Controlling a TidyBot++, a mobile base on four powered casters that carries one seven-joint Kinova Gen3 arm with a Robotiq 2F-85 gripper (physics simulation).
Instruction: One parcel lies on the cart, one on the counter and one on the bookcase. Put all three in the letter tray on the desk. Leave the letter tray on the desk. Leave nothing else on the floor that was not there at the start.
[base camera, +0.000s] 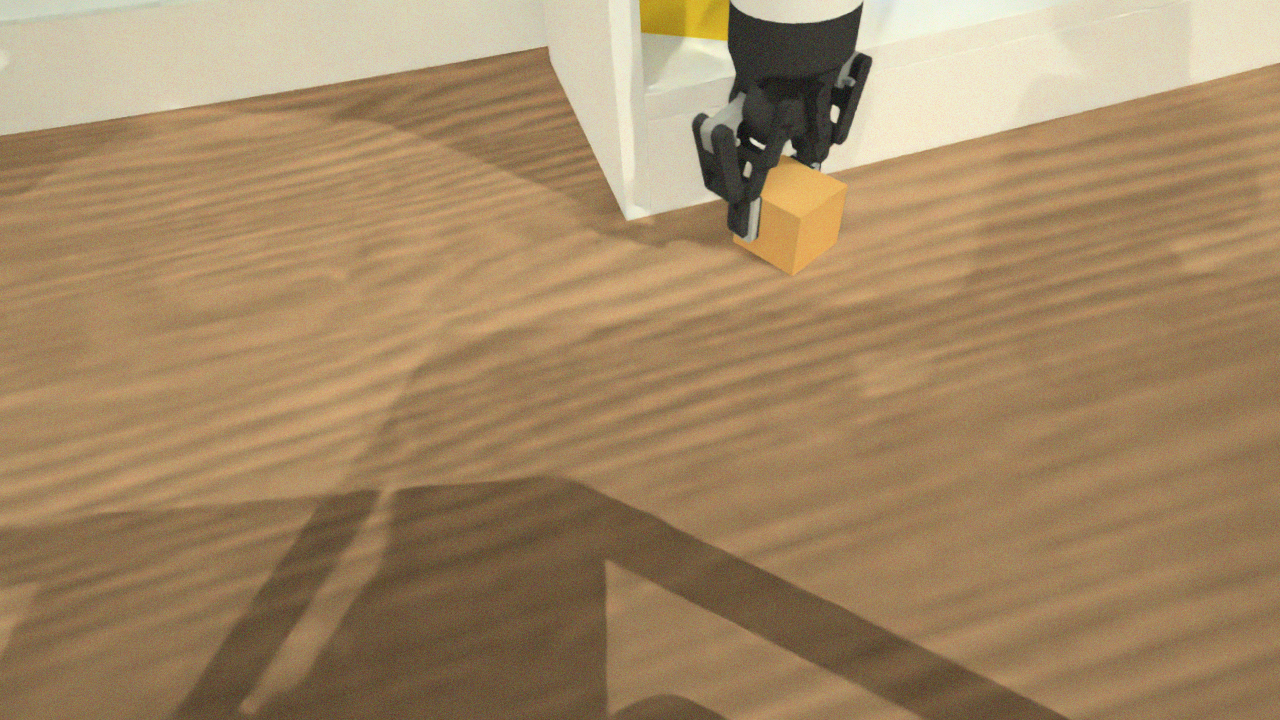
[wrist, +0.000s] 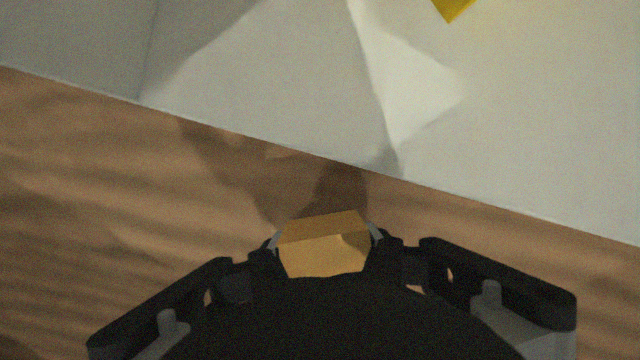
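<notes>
An orange cube, shaped like a small parcel, is at floor level close in front of a white shelf unit. My gripper points down and is shut on the orange cube, with one finger on each side of it. The cube's lower part is hidden by the gripper in the wrist view. I cannot tell whether the cube still touches the floor. The letter tray, the desk, the cart and the counter cannot be made out in these views.
The white shelf unit stands right behind the gripper, its side panel ending at a corner left of the cube. A yellow object is inside it. A white base runs along the back left. Shadows cross the wooden floor.
</notes>
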